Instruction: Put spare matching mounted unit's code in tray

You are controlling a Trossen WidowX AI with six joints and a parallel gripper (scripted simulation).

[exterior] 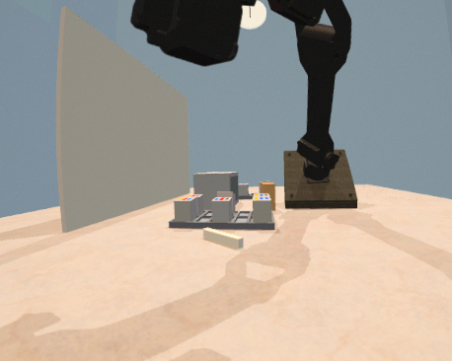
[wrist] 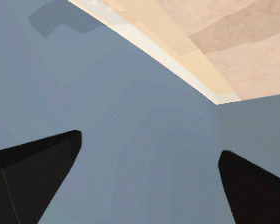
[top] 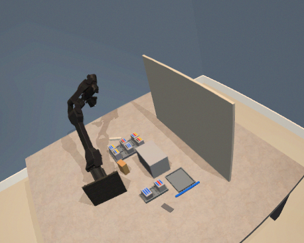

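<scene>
The grey spare block lies 42 cm to the right of my gripper tip, 21 cm ahead of it and 16 cm below it. From my gripper tip the other things lie so: beige panel: 61 cm to the right, 42 cm ahead, 2 cm above; grey mounted unit: 60 cm to the right, 20 cm ahead, 15 cm below; rack: 77 cm to the right, 20 cm below, 10 cm ahead.
</scene>
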